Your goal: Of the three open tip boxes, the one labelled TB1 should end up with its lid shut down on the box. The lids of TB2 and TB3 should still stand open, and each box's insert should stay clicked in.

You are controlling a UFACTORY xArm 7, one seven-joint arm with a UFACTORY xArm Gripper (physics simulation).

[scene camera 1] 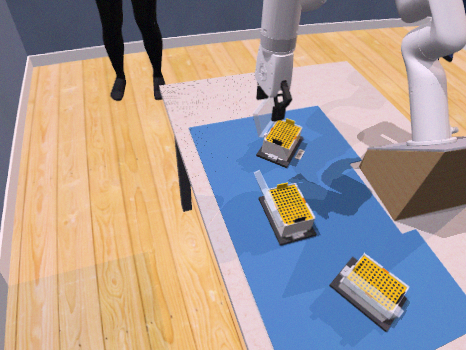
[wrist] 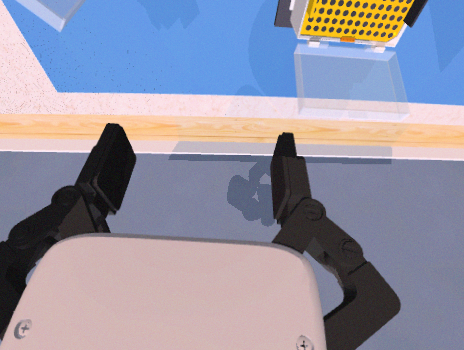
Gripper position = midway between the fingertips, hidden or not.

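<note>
Blue mat (scene camera 1: 290, 283) visible; the wrist view shows the blue mat (wrist: 241, 55) also. Clear lid (wrist: 366, 83) visible. Scene camera 1 shows my gripper (scene camera 1: 269, 109), and the wrist view shows my gripper (wrist: 202, 144) too.
</note>
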